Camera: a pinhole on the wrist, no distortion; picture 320 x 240 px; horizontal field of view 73.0 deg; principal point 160.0 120.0 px. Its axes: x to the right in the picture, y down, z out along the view. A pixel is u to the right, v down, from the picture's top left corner.
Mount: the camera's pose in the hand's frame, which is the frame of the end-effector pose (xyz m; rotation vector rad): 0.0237 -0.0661 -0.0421 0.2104 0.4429 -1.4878
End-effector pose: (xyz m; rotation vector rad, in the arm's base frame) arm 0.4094 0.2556 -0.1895 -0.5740 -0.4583 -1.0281
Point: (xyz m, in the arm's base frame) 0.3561 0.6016 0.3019
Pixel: 44.4 96.4
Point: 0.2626 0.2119 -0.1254
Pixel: 277.0 37.6
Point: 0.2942 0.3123 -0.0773
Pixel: 112.8 27.8
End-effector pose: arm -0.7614 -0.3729 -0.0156 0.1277 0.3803 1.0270
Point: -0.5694 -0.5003 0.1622
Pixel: 147.4 14.5
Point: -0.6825 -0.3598 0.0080
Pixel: 20.7 137.0
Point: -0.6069 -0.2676 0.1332
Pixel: 31.3 187.7
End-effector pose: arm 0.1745 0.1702 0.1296 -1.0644 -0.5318 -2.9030
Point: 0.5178 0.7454 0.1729
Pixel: 232.2 7.7
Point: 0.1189 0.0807 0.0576
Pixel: behind the camera
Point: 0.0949 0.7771 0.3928
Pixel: 257.8 191.2
